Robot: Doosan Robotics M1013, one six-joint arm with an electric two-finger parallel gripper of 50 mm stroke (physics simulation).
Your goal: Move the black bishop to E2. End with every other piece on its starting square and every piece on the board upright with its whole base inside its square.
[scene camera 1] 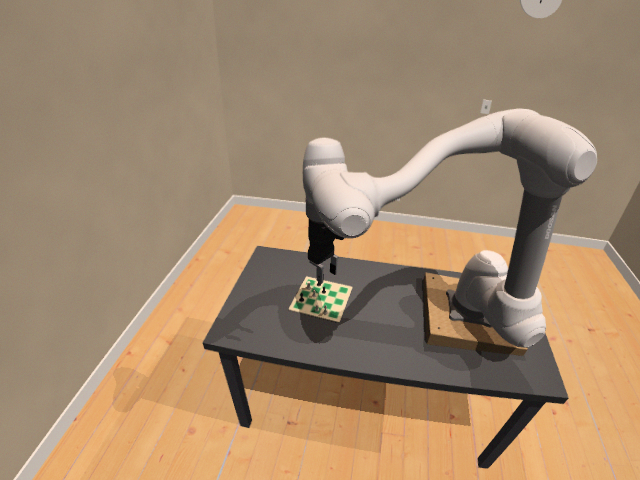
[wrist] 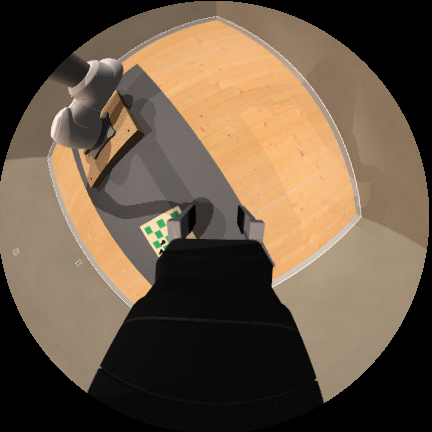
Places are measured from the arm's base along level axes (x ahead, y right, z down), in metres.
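Pixels of known places: gripper, fingertip midpoint: [scene camera 1: 326, 277] [wrist: 216, 213]; arm's base, link origin: [scene camera 1: 468, 308] [wrist: 100, 134].
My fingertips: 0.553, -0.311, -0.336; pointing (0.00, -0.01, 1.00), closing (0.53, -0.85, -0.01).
Ahead of a thing's pixels: the offset from my fingertips to its top centre, as dx, dy, dz. Level surfaces: height alone.
The small green-and-cream chessboard {+0.067, +0.284, +0.373} [scene camera 1: 339, 301] [wrist: 150, 224] lies on the dark table, with several tiny pieces on it. In the scene view one black piece {+0.147, +0.250, +0.330} [scene camera 1: 301, 298] stands near the board's left edge and another black piece {+0.064, +0.320, +0.342} [scene camera 1: 323, 290] stands toward the back. Which piece is the black bishop is too small to tell, and no square labels can be read. My gripper [scene camera 1: 326, 277] [wrist: 216, 213] is open and empty, above the back part of the board in the scene view. Its near finger partly covers the back edge. In the wrist view the gripper body and left finger hide part of the board.
Grey pieces {+0.101, +0.290, +0.342} [scene camera 1: 313, 293] {+0.034, +0.201, +0.330} [scene camera 1: 324, 311] stand on the board close to the black ones. The arm's base stands on a wooden block [scene camera 1: 434, 320] [wrist: 127, 131] at the right of the table {dz +0.379} [scene camera 1: 382, 330] [wrist: 175, 165]. The arm arches over the table from there.
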